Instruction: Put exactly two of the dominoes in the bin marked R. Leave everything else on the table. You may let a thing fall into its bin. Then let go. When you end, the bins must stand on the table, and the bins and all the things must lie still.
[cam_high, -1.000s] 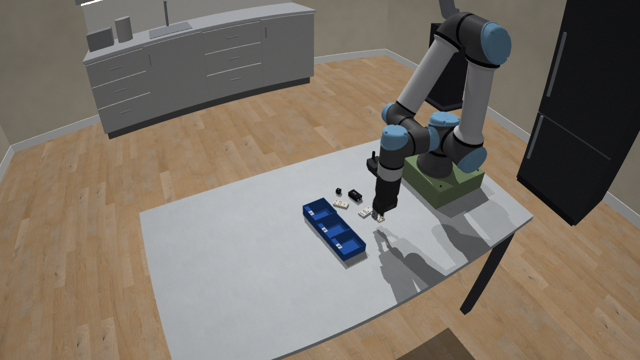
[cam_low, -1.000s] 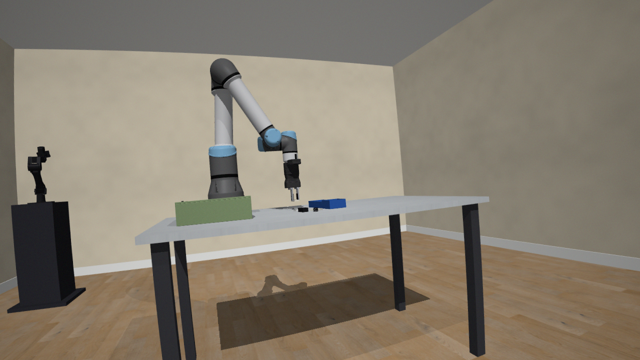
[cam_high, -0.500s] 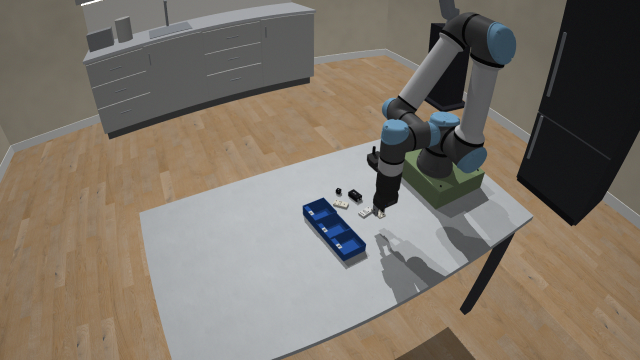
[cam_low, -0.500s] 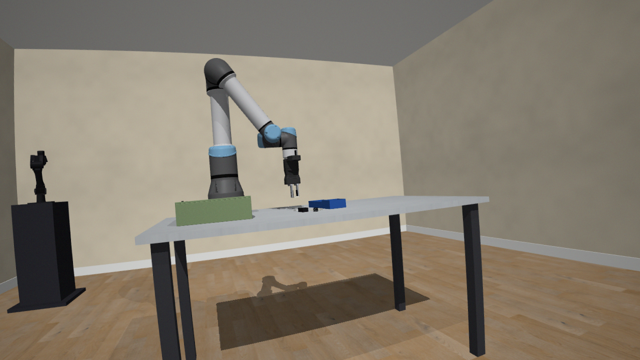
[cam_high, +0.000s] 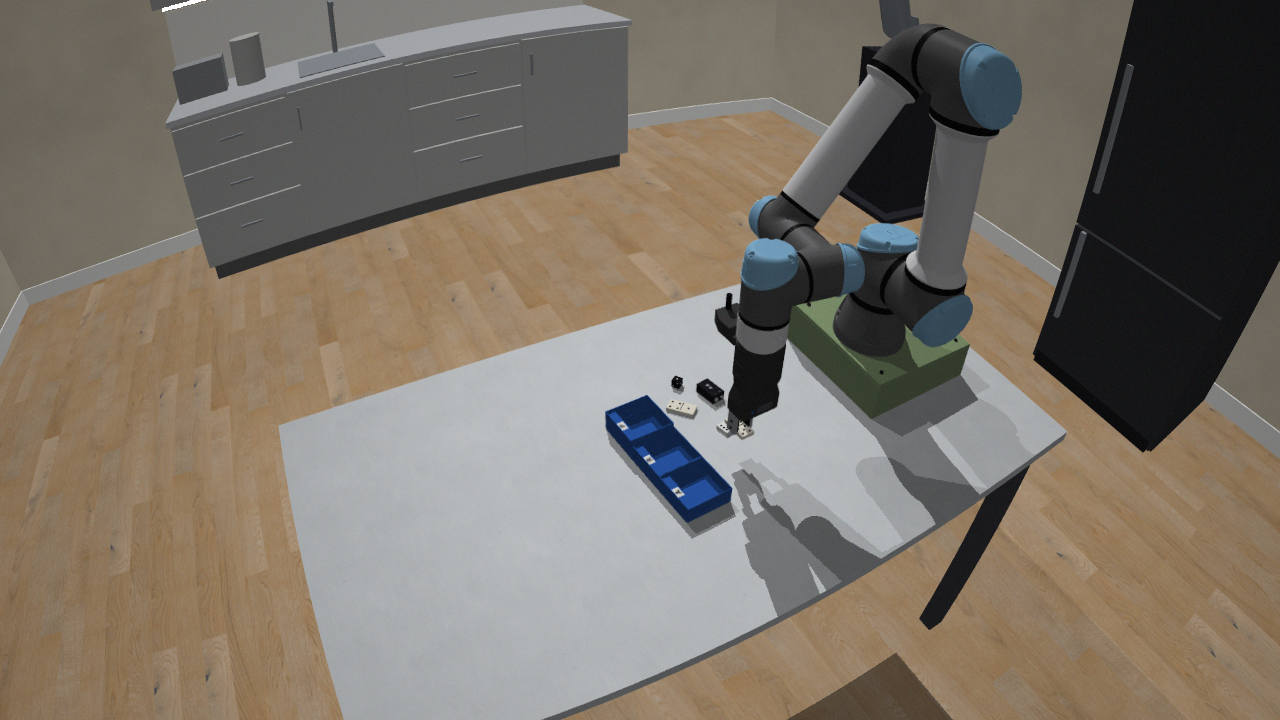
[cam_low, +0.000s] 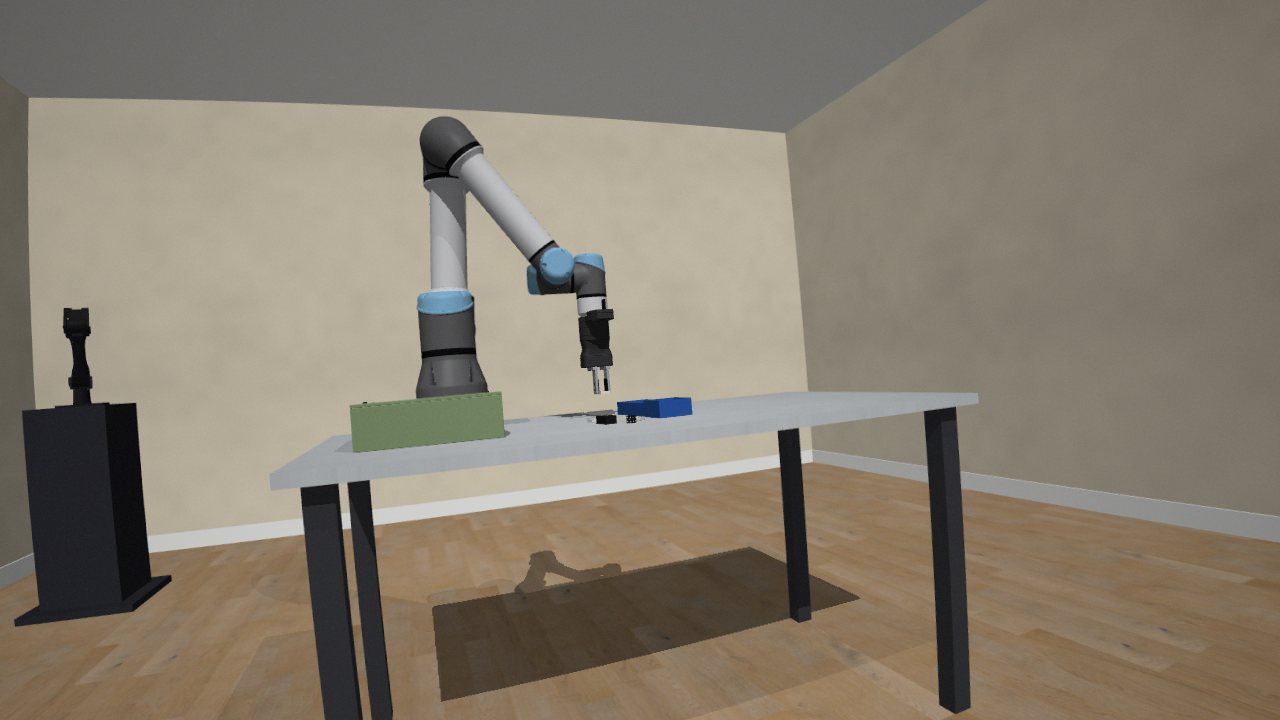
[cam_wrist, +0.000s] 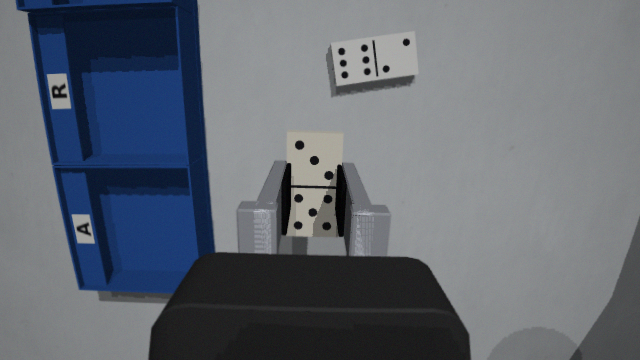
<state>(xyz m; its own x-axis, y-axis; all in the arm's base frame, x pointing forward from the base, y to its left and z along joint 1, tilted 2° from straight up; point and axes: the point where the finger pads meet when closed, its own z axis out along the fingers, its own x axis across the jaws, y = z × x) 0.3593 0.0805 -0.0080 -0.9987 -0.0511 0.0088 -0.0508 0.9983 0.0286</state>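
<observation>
My hand is 110 mm short of the blue three-compartment bin, 30 mm to the left of it and 60 mm above it. From my hand the other things lie so: black block 40 mm behind, 140 mm to the right, 70 mm below; then small black die 200 mm to the right, 70 mm below.
</observation>
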